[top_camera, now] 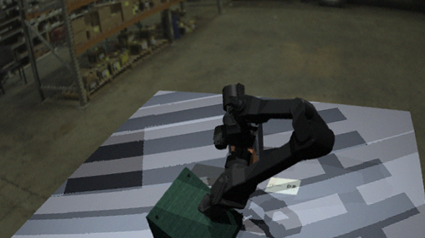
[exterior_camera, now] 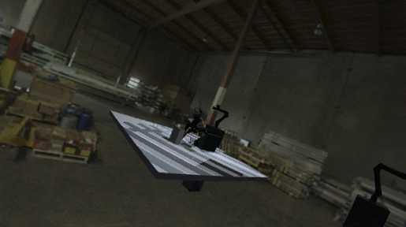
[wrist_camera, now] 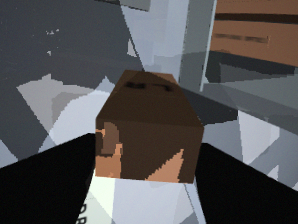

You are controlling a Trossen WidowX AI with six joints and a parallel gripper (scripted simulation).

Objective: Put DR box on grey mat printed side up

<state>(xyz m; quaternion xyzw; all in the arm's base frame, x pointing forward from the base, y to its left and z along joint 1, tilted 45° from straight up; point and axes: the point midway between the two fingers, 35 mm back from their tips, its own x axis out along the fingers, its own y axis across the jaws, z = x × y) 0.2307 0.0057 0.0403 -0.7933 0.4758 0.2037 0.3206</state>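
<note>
The grey mat is 140 mm to the left of my gripper tip, 110 mm below it and 10 mm ahead of it. Also, from my gripper tip: white card: 110 mm to the right, 110 mm below.
</note>
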